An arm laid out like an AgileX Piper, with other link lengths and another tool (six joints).
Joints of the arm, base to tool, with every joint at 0 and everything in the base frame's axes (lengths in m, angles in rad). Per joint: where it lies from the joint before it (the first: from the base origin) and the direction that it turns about. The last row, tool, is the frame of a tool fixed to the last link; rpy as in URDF.
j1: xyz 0 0 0.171 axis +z
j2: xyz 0 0 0 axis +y
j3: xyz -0.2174 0 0.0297 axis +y
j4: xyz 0.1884 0 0.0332 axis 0.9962 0 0.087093
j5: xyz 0 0 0 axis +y
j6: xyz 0.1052 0 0.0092 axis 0.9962 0 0.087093
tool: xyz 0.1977 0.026 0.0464 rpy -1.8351 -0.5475 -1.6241
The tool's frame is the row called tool.
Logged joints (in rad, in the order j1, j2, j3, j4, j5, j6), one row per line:
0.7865, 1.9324, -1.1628, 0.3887, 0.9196, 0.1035
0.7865, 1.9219, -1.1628, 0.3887, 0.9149, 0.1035
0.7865, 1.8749, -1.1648, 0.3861, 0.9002, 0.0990
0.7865, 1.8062, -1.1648, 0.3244, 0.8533, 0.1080
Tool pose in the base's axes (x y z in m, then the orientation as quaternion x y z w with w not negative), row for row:
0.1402, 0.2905, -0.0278, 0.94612, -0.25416, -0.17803, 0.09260
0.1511, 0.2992, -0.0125, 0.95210, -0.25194, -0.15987, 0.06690
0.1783, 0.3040, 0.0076, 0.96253, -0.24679, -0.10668, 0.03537
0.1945, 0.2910, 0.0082, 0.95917, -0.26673, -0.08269, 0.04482
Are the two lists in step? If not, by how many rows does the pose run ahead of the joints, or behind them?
The pose runs 1 row ahead of the joints: the pose in row i belongs to the joints in row i + 1.
